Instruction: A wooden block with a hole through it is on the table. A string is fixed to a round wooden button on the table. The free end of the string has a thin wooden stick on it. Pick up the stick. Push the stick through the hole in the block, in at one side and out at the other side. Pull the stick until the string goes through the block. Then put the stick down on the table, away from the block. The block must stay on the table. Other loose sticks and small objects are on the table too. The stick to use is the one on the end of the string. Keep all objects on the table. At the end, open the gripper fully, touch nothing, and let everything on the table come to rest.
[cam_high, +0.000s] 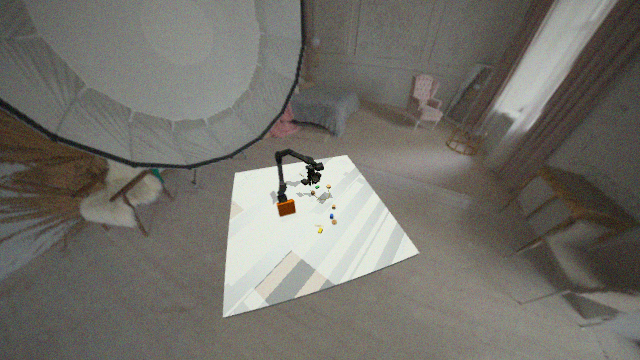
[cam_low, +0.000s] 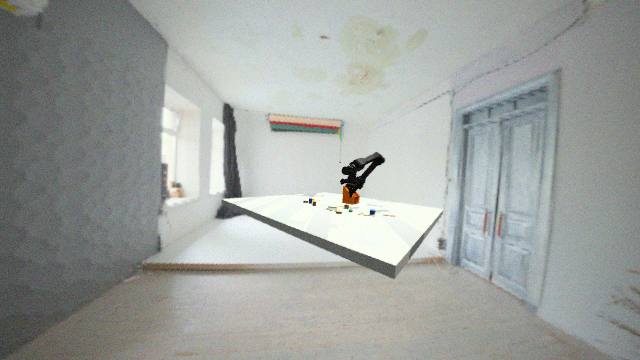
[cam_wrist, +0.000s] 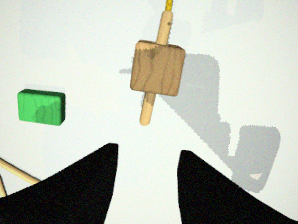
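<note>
Now: gripper tip 1 cm short of the wooden block, 2 cm to the left of it and 7 cm above it. From my gripper tip the other things lie so: green block (6 cm ahead, 5 cm to the left, 8 cm below); then yellow piece (41 cm to the right, 8 cm below); then blue cube (1 cm ahead, 19 cm to the left, 7 cm below).
</note>
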